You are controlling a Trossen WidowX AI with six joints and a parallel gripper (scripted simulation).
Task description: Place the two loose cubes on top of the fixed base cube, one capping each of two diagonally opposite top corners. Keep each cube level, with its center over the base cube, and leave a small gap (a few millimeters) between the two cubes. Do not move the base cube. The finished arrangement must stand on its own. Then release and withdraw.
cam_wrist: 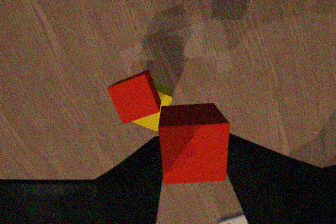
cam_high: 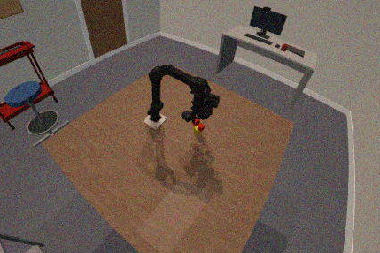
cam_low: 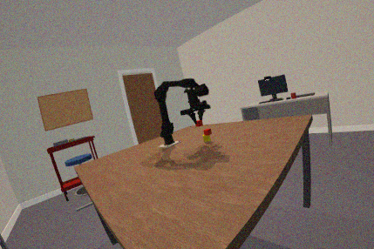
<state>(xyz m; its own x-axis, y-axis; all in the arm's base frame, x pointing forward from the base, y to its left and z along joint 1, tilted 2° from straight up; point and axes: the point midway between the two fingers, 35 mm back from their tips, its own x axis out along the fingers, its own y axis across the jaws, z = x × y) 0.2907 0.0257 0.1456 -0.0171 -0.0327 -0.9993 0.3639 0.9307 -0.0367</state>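
Now: the yellow base cube 10 cm below my gripper tip, 3 cm to the left of it and 1 cm ahead of it.
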